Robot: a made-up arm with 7 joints. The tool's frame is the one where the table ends. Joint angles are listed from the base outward.
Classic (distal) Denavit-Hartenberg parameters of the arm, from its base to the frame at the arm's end. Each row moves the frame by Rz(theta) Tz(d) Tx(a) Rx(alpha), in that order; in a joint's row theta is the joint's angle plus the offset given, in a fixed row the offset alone. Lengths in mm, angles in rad.
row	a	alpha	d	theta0
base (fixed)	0	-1.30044	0	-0.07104
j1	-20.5	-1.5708	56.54	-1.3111
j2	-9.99	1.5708	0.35	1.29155
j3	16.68	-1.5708	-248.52	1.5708
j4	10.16	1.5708	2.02	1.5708
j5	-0.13	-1.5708	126.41	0
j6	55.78	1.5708	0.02	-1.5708
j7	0	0	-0.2	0
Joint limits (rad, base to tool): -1.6..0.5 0..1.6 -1.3..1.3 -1.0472..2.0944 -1.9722..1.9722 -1.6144..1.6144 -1.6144..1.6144
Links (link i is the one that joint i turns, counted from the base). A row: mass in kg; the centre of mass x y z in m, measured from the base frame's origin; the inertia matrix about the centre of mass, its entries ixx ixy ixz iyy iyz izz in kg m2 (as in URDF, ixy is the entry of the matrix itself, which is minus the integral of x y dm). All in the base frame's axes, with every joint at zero. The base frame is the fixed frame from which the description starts. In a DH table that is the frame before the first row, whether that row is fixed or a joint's. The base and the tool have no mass.
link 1: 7; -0.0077 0.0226 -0.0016; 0.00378 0.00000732 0 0.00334 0.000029 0.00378
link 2: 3.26; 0.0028 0.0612 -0.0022; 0.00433 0 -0.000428 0.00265 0 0.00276
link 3: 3.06; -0.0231 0.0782 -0.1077; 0.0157 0 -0.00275 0.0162 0 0.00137
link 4: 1.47; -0.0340 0.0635 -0.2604; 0.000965 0 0 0.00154 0 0.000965
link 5: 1.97; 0.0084 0.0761 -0.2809; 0.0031 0 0.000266 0.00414 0 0.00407
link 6: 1.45; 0.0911 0.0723 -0.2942; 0.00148 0 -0.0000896 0.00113 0 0.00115
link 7: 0.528; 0.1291 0.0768 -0.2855; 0.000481 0 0.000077 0.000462 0 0.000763
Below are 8 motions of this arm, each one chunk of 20 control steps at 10 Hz.
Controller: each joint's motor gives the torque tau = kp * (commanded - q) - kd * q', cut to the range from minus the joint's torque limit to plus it. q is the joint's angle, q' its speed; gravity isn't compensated. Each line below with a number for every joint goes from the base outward.
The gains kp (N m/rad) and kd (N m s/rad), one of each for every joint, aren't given. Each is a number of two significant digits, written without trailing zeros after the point. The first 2 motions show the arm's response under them.
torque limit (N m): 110 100 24 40 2.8 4 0.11
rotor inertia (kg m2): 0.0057 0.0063 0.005 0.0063 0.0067 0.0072 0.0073
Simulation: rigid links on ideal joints. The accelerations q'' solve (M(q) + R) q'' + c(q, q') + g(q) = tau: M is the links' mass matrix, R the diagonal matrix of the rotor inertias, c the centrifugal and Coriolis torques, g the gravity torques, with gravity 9.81 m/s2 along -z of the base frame. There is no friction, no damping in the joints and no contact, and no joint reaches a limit. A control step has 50 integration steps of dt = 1/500 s. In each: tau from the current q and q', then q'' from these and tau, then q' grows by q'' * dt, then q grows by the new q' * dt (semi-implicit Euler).
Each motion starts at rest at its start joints. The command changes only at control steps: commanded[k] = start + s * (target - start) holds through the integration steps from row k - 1 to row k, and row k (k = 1, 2, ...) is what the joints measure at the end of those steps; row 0 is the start. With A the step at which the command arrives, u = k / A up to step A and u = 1 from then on. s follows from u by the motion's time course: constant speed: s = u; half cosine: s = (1 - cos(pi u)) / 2; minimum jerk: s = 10 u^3 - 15 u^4 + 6 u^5; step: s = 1 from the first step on.
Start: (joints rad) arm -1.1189 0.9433 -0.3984 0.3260 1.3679 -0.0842 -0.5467
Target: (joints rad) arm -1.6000 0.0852 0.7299 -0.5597 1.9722 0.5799 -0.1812
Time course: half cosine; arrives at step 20
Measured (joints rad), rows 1 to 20:
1: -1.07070 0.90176 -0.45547 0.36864 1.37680 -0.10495 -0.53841
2: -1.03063 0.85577 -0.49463 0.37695 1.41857 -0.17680 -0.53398
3: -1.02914 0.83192 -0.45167 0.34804 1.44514 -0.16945 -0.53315
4: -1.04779 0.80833 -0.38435 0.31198 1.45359 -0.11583 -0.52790
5: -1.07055 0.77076 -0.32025 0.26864 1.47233 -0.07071 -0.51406
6: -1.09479 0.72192 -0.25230 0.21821 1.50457 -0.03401 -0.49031
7: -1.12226 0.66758 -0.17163 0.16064 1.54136 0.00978 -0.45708
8: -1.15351 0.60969 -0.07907 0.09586 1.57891 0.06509 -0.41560
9: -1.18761 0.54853 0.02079 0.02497 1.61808 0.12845 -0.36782
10: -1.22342 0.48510 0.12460 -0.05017 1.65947 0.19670 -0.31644
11: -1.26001 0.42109 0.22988 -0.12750 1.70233 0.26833 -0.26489
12: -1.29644 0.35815 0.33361 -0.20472 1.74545 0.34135 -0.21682
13: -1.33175 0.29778 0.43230 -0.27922 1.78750 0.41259 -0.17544
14: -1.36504 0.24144 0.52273 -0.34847 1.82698 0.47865 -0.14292
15: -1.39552 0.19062 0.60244 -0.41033 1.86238 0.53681 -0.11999
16: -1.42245 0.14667 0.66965 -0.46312 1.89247 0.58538 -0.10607
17: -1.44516 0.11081 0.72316 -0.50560 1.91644 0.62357 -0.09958
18: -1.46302 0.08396 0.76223 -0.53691 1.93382 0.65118 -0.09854
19: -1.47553 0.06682 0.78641 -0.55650 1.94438 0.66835 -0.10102
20: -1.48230 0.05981 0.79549 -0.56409 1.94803 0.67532 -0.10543
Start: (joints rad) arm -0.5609 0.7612 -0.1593 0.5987 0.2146 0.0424 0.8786
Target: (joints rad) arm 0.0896 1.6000 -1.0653 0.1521 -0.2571 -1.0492 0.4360
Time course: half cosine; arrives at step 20
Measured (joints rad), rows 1 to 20:
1: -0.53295 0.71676 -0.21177 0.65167 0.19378 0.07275 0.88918
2: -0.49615 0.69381 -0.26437 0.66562 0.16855 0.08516 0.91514
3: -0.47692 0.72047 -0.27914 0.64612 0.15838 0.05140 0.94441
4: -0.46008 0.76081 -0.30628 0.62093 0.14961 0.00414 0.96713
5: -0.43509 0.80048 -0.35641 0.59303 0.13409 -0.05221 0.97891
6: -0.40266 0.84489 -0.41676 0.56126 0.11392 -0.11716 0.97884
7: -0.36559 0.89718 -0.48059 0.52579 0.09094 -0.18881 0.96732
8: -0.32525 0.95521 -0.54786 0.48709 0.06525 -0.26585 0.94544
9: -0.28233 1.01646 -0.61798 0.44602 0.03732 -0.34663 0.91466
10: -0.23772 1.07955 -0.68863 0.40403 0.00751 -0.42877 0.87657
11: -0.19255 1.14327 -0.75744 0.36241 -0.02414 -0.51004 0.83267
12: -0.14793 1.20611 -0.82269 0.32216 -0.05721 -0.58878 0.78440
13: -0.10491 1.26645 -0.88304 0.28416 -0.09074 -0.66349 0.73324
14: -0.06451 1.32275 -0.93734 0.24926 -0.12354 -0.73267 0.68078
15: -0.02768 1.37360 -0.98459 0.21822 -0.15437 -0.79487 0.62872
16: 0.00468 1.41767 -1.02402 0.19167 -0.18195 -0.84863 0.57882
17: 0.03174 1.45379 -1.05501 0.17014 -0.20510 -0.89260 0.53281
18: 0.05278 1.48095 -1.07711 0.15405 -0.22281 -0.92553 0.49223
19: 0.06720 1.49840 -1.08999 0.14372 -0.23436 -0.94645 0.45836
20: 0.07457 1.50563 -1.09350 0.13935 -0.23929 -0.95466 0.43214
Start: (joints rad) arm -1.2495 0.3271 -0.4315 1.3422 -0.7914 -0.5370 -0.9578
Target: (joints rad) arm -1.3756 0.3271 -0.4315 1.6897 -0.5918 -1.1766 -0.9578
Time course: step
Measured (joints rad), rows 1 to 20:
1: -1.25988 0.29491 -0.43076 1.69619 -0.64567 -0.96016 -0.96667
2: -1.23848 0.29503 -0.42376 1.76015 -0.59344 -1.06726 -0.95313
3: -1.24289 0.29192 -0.42365 1.74756 -0.59758 -1.07383 -0.93525
4: -1.25011 0.28962 -0.42489 1.73912 -0.59417 -1.08104 -0.92009
5: -1.25213 0.28988 -0.42512 1.73991 -0.59131 -1.08291 -0.91011
6: -1.25155 0.29058 -0.42474 1.74203 -0.59425 -1.08133 -0.90413
7: -1.25100 0.29073 -0.42453 1.74261 -0.59653 -1.08033 -0.90056
8: -1.25093 0.29059 -0.42457 1.74235 -0.59607 -1.08034 -0.89886
9: -1.25102 0.29050 -0.42464 1.74214 -0.59514 -1.08056 -0.89876
10: -1.25107 0.29050 -0.42466 1.74213 -0.59499 -1.08063 -0.89971
11: -1.25106 0.29053 -0.42464 1.74217 -0.59522 -1.08061 -0.90106
12: -1.25105 0.29054 -0.42463 1.74219 -0.59532 -1.08057 -0.90237
13: -1.25105 0.29053 -0.42464 1.74219 -0.59527 -1.08056 -0.90345
14: -1.25105 0.29053 -0.42464 1.74218 -0.59523 -1.08056 -0.90424
15: -1.25105 0.29053 -0.42464 1.74218 -0.59522 -1.08056 -0.90475
16: -1.25105 0.29053 -0.42464 1.74218 -0.59523 -1.08056 -0.90500
17: -1.25105 0.29053 -0.42464 1.74219 -0.59524 -1.08055 -0.90507
18: -1.25105 0.29053 -0.42464 1.74218 -0.59524 -1.08055 -0.90502
19: -1.25105 0.29053 -0.42464 1.74218 -0.59524 -1.08055 -0.90492
20: -1.25105 0.29053 -0.42464 1.74218 -0.59524 -1.08055 -0.90480

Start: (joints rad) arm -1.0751 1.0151 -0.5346 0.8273 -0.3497 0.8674 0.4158
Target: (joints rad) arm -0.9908 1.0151 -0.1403 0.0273 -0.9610 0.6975 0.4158
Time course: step
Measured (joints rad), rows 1 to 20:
1: -0.96259 0.96897 -0.24369 0.18560 -0.84968 0.82935 0.44616
2: -0.93837 0.93511 -0.25101 0.03762 -1.17435 0.74230 0.44531
3: -0.91162 0.93962 -0.24963 0.08465 -1.03917 0.80151 0.41167
4: -0.90121 0.94679 -0.23757 0.10024 -0.95313 0.81555 0.38959
5: -0.90115 0.94715 -0.23496 0.09256 -0.97850 0.80431 0.38170
6: -0.90169 0.94530 -0.23781 0.08877 -0.99807 0.80096 0.37752
7: -0.90135 0.94492 -0.23857 0.08967 -0.99451 0.80281 0.37492
8: -0.90120 0.94536 -0.23776 0.09040 -0.99017 0.80321 0.37468
9: -0.90127 0.94554 -0.23743 0.09026 -0.99035 0.80271 0.37620
10: -0.90131 0.94545 -0.23762 0.09011 -0.99125 0.80262 0.37832
11: -0.90129 0.94538 -0.23773 0.09012 -0.99134 0.80275 0.38035
12: -0.90128 0.94540 -0.23770 0.09015 -0.99115 0.80278 0.38203
13: -0.90128 0.94542 -0.23766 0.09015 -0.99108 0.80274 0.38326
14: -0.90129 0.94542 -0.23767 0.09015 -0.99110 0.80272 0.38406
15: -0.90128 0.94541 -0.23768 0.09014 -0.99112 0.80273 0.38446
16: -0.90128 0.94541 -0.23768 0.09015 -0.99112 0.80273 0.38459
17: -0.90128 0.94541 -0.23768 0.09015 -0.99111 0.80273 0.38453
18: -0.90128 0.94541 -0.23767 0.09015 -0.99111 0.80273 0.38437
19: -0.90128 0.94541 -0.23768 0.09015 -0.99111 0.80273 0.38419
20: -0.90128 0.94541 -0.23768 0.09015 -0.99112 0.80273 0.38402

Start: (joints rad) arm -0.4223 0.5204 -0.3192 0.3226 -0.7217 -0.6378 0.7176
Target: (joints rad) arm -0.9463 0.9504 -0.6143 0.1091 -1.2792 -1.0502 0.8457
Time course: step
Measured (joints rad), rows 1 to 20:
1: -0.66523 0.78669 -0.72633 0.22236 -1.19908 -0.79945 0.74268
2: -0.82579 0.89727 -0.62897 0.17125 -1.37191 -0.98144 0.75827
3: -0.86613 0.90542 -0.66705 0.15560 -1.33575 -1.04307 0.77547
4: -0.86231 0.88571 -0.71765 0.15621 -1.30747 -1.00707 0.78993
5: -0.85793 0.88219 -0.72236 0.15958 -1.31923 -0.98971 0.80282
6: -0.85866 0.88640 -0.71333 0.16182 -1.33008 -0.99692 0.81347
7: -0.85981 0.88783 -0.71118 0.16141 -1.32925 -1.00233 0.82040
8: -0.85988 0.88707 -0.71290 0.16071 -1.32591 -1.00157 0.82352
9: -0.85967 0.88665 -0.71363 0.16070 -1.32536 -1.00026 0.82385
10: -0.85962 0.88676 -0.71335 0.16087 -1.32614 -1.00025 0.82263
11: -0.85966 0.88687 -0.71315 0.16090 -1.32645 -1.00054 0.82078
12: -0.85967 0.88686 -0.71319 0.16087 -1.32631 -1.00058 0.81890
13: -0.85967 0.88684 -0.71324 0.16085 -1.32622 -1.00052 0.81736
14: -0.85966 0.88684 -0.71323 0.16086 -1.32625 -1.00050 0.81630
15: -0.85966 0.88684 -0.71322 0.16086 -1.32629 -1.00051 0.81571
16: -0.85967 0.88684 -0.71322 0.16086 -1.32629 -1.00052 0.81552
17: -0.85967 0.88684 -0.71322 0.16086 -1.32629 -1.00051 0.81558
18: -0.85966 0.88684 -0.71322 0.16086 -1.32629 -1.00051 0.81578
19: -0.85966 0.88684 -0.71322 0.16086 -1.32629 -1.00051 0.81601
20: -0.85966 0.88684 -0.71322 0.16086 -1.32629 -1.00051 0.81623

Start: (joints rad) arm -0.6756 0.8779 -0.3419 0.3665 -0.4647 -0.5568 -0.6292
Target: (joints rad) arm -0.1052 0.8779 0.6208 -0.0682 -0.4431 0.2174 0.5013
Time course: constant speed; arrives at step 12
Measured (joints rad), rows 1 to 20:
1: -0.61638 0.82872 -0.32903 0.38569 -0.46828 -0.46610 -0.61962
2: -0.54590 0.79509 -0.29410 0.37765 -0.47321 -0.33009 -0.58560
3: -0.49646 0.79709 -0.19832 0.34450 -0.47918 -0.26012 -0.53143
4: -0.45617 0.80417 -0.10187 0.30637 -0.48503 -0.21208 -0.45637
5: -0.41470 0.80334 -0.02191 0.27052 -0.48399 -0.15248 -0.36511
6: -0.37141 0.79986 0.05504 0.23729 -0.48324 -0.08411 -0.26479
7: -0.32811 0.79798 0.13568 0.20368 -0.48469 -0.01675 -0.16060
8: -0.28536 0.79710 0.21750 0.16871 -0.48514 0.04785 -0.05585
9: -0.24287 0.79607 0.29848 0.13316 -0.48448 0.11201 0.04749
10: -0.20044 0.79489 0.37899 0.09749 -0.48394 0.17671 0.14855
11: -0.15809 0.79385 0.45955 0.06148 -0.48356 0.24151 0.24727
12: -0.11585 0.79304 0.54014 0.02500 -0.48306 0.30609 0.34411
13: -0.09985 0.79509 0.54824 0.02206 -0.47546 0.31774 0.43268
14: -0.09682 0.79171 0.53699 0.01938 -0.48027 0.32162 0.50124
15: -0.09614 0.79085 0.53556 0.01907 -0.48555 0.32304 0.54644
16: -0.09593 0.79177 0.53752 0.01865 -0.48361 0.32174 0.57073
17: -0.09594 0.79217 0.53788 0.01826 -0.48181 0.32061 0.57936
18: -0.09595 0.79202 0.53746 0.01832 -0.48226 0.32073 0.57772
19: -0.09593 0.79190 0.53731 0.01845 -0.48282 0.32109 0.57042
20: -0.09592 0.79191 0.53738 0.01845 -0.48284 0.32113 0.56104

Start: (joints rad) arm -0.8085 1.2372 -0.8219 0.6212 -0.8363 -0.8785 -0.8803
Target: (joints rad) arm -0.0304 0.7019 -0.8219 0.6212 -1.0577 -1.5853 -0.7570
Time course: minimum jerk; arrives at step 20
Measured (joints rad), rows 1 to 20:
1: -0.77495 1.18008 -0.88907 0.63266 -0.84620 -0.83617 -0.87345
2: -0.74308 1.13404 -0.93228 0.61403 -0.79921 -0.77377 -0.86698
3: -0.72763 1.12805 -0.92028 0.61723 -0.78659 -0.78902 -0.87540
4: -0.71147 1.12357 -0.90597 0.62649 -0.82366 -0.82310 -0.88452
5: -0.68467 1.10243 -0.90432 0.62777 -0.84872 -0.85484 -0.88500
6: -0.64649 1.06970 -0.90645 0.62648 -0.85537 -0.89040 -0.87993
7: -0.59887 1.03174 -0.90579 0.62737 -0.86723 -0.93550 -0.87325
8: -0.54371 0.98989 -0.90263 0.62979 -0.89035 -0.98948 -0.86497
9: -0.48285 0.94441 -0.89875 0.63219 -0.91734 -1.04927 -0.85392
10: -0.41850 0.89688 -0.89447 0.63429 -0.94382 -1.11239 -0.83990
11: -0.35325 0.84954 -0.88953 0.63623 -0.97000 -1.17682 -0.82346
12: -0.28974 0.80437 -0.88398 0.63798 -0.99592 -1.24019 -0.80523
13: -0.23039 0.76299 -0.87821 0.63933 -1.02013 -1.29985 -0.78589
14: -0.17736 0.72673 -0.87259 0.64021 -1.04104 -1.35325 -0.76639
15: -0.13240 0.69671 -0.86737 0.64067 -1.05786 -1.39832 -0.74782
16: -0.09670 0.67359 -0.86276 0.64082 -1.07037 -1.43367 -0.73124
17: -0.07078 0.65756 -0.85889 0.64076 -1.07871 -1.45871 -0.71755
18: -0.05431 0.64815 -0.85583 0.64059 -1.08331 -1.47389 -0.70732
19: -0.04597 0.64419 -0.85356 0.64039 -1.08497 -1.48085 -0.70082
20: -0.04330 0.64365 -0.85196 0.64018 -1.08488 -1.48255 -0.69801

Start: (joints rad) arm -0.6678 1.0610 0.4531 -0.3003 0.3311 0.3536 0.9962
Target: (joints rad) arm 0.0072 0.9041 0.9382 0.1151 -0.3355 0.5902 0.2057
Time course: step
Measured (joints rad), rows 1 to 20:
1: -0.26932 0.88361 0.85747 0.13344 -0.21643 0.45042 0.94923
2: -0.05907 0.76474 0.87855 0.34679 -0.44612 0.83155 0.78047
3: -0.00647 0.77098 0.86067 0.27181 -0.39066 0.79957 0.57507
4: -0.00468 0.81315 0.87633 0.20039 -0.37714 0.68640 0.39870
5: -0.00514 0.82108 0.87358 0.19041 -0.38343 0.66099 0.26851
6: -0.00324 0.81209 0.86409 0.20420 -0.39422 0.68450 0.18459
7: -0.00193 0.80803 0.86220 0.20928 -0.39933 0.69715 0.13827
8: -0.00183 0.80954 0.86436 0.20684 -0.39688 0.69404 0.12014
9: -0.00206 0.81098 0.86536 0.20493 -0.39433 0.69004 0.12159
10: -0.00212 0.81091 0.86498 0.20510 -0.39453 0.68991 0.13432
11: -0.00207 0.81051 0.86461 0.20564 -0.39524 0.69090 0.15141
12: -0.00204 0.81044 0.86463 0.20571 -0.39515 0.69110 0.16825
13: -0.00205 0.81053 0.86475 0.20557 -0.39479 0.69081 0.18238
14: -0.00205 0.81058 0.86476 0.20551 -0.39464 0.69064 0.19284
15: -0.00205 0.81056 0.86474 0.20553 -0.39464 0.69063 0.19960
16: -0.00205 0.81055 0.86473 0.20555 -0.39465 0.69065 0.20319
17: -0.00205 0.81055 0.86473 0.20555 -0.39464 0.69064 0.20441
18: -0.00205 0.81055 0.86473 0.20554 -0.39463 0.69063 0.20410
19: -0.00205 0.81055 0.86473 0.20554 -0.39465 0.69063 0.20296
20: -0.00205 0.81055 0.86473 0.20554 -0.39466 0.69064 0.20151

